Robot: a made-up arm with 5 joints. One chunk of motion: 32 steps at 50 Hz.
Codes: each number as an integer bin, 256 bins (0 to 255) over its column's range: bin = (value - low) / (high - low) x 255, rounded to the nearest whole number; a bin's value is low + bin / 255 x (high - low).
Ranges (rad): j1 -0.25..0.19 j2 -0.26..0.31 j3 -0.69..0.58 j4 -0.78..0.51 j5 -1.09..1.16
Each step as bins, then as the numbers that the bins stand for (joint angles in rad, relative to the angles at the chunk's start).
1 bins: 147 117 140 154 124
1 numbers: 0.0036 0.0015 0.0073 -0.0009 0.0041
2 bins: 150 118 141 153 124
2 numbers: 0.0088 0.0038 0.0122 -0.0060 0.0041
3 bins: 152 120 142 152 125
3 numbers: 0.0123 0.0082 0.0172 -0.0111 0.0129
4 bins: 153 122 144 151 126
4 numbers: 0.0140 0.0127 0.0272 -0.0161 0.0218
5 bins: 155 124 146 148 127
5 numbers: 0.0175 0.0172 0.0371 -0.0313 0.0306
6 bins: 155 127 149 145 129
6 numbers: 0.0175 0.0239 0.0521 -0.0465 0.0482
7 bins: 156 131 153 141 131
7 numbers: 0.0192 0.0328 0.0720 -0.0667 0.0659
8 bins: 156 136 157 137 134
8 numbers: 0.0192 0.0440 0.0919 -0.0869 0.0924
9 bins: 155 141 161 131 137
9 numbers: 0.0175 0.0552 0.1118 -0.1173 0.1188
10 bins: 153 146 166 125 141
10 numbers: 0.0140 0.0664 0.1367 -0.1476 0.1541
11 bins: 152 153 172 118 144
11 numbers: 0.0123 0.0820 0.1666 -0.1831 0.1806
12 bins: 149 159 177 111 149
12 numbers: 0.0071 0.0954 0.1915 -0.2185 0.2247
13 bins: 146 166 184 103 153
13 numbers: 0.0019 0.1111 0.2264 -0.2589 0.2600
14 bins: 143 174 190 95 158
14 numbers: -0.0033 0.1289 0.2563 -0.2994 0.3041
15 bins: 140 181 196 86 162
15 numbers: -0.0084 0.1446 0.2862 -0.3449 0.3394
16 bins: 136 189 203 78 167
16 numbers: -0.0153 0.1625 0.3210 -0.3854 0.3835
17 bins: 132 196 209 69 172
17 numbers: -0.0222 0.1781 0.3509 -0.4309 0.4276
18 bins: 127 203 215 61 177
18 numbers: -0.0309 0.1938 0.3808 -0.4714 0.4718
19 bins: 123 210 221 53 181
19 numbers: -0.0378 0.2094 0.4107 -0.5119 0.5071
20 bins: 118 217 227 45 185
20 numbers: -0.0464 0.2251 0.4405 -0.5524 0.5424
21 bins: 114 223 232 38 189
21 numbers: -0.0533 0.2385 0.4655 -0.5878 0.5776
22 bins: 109 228 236 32 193
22 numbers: -0.0619 0.2496 0.4854 -0.6181 0.6129
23 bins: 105 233 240 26 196
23 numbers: -0.0688 0.2608 0.5053 -0.6485 0.6394
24 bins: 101 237 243 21 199
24 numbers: -0.0757 0.2698 0.5202 -0.6738 0.6659
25 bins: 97 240 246 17 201
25 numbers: -0.0826 0.2765 0.5352 -0.6940 0.6835
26 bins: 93 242 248 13 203
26 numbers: -0.0895 0.2809 0.5451 -0.7142 0.7012
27 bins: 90 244 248 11 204
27 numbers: -0.0947 0.2854 0.5451 -0.7244 0.7100
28 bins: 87 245 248 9 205
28 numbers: -0.0999 0.2876 0.5451 -0.7345 0.7188
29 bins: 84 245 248 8 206
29 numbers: -0.1051 0.2876 0.5451 -0.7395 0.7276
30 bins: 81 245 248 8 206
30 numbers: -0.1102 0.2876 0.5451 -0.7395 0.7276
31 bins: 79 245 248 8 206
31 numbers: -0.1137 0.2876 0.5451 -0.7395 0.7276
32 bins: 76 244 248 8 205
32 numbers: -0.1189 0.2854 0.5451 -0.7395 0.7188
